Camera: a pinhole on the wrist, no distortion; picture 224 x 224 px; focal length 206.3 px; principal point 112.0 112.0 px. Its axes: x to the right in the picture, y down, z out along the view. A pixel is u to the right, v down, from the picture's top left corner.
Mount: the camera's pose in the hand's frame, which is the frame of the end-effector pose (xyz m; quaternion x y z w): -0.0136 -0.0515 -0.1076 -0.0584 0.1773 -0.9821 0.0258
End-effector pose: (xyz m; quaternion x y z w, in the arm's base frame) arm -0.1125 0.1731 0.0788 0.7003 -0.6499 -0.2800 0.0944
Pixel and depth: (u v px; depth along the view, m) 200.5 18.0 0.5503
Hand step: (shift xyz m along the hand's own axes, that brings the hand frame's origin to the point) -0.1871 -0.0237 0.5173
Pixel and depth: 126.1 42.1 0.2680
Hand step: -0.0013 -0.0604 0.1756
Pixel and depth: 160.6 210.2 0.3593
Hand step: -0.0479 -0.3416 0.1755
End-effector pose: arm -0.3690 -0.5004 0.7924 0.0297 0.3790 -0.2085 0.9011
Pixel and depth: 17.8 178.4 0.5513
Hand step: 0.3097 -0.3899 0.3164
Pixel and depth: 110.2 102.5 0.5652
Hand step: 0.0605 -0.2219 0.4268
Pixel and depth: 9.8 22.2 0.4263
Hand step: 0.2431 -0.0099 0.3319
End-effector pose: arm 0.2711 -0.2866 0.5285 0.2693 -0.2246 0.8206 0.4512
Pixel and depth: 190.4 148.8 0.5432
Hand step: -0.1482 -0.3444 0.3855
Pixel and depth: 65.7 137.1 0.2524
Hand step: 0.0748 -0.1633 0.1104
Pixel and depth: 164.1 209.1 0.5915
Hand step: -0.0802 -0.5269 0.3607
